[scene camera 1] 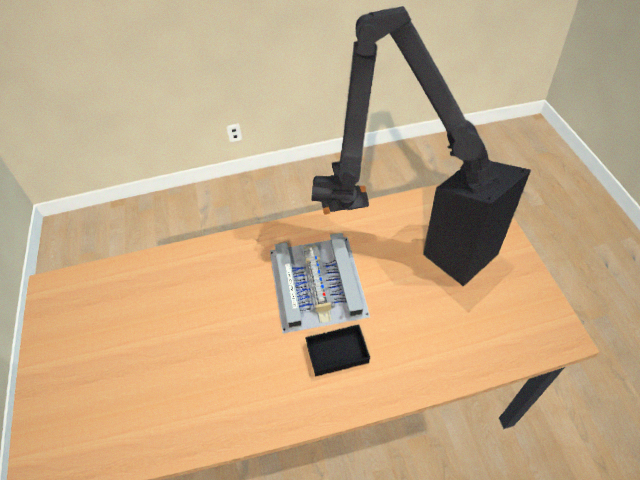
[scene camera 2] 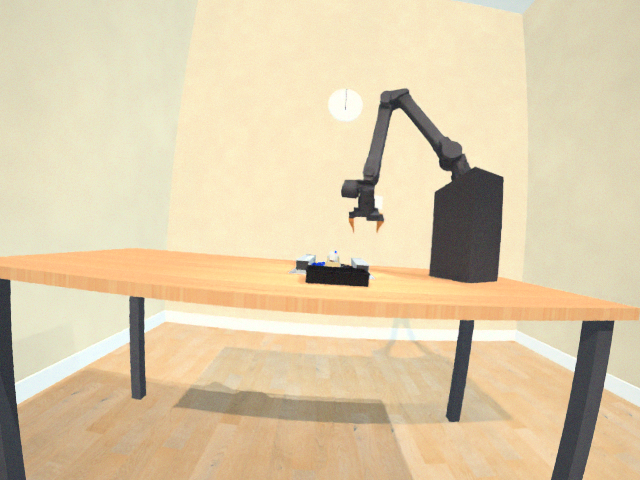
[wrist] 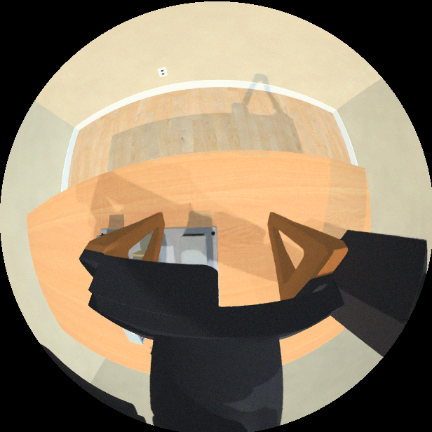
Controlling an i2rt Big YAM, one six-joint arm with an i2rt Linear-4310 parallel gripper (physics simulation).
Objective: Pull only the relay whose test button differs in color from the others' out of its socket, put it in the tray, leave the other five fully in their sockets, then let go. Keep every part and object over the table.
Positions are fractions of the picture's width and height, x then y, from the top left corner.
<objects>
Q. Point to a grey panel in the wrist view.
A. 0.39,0.58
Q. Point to a grey panel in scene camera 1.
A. At 0.49,0.67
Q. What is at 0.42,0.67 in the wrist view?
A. The gripper.
</objects>
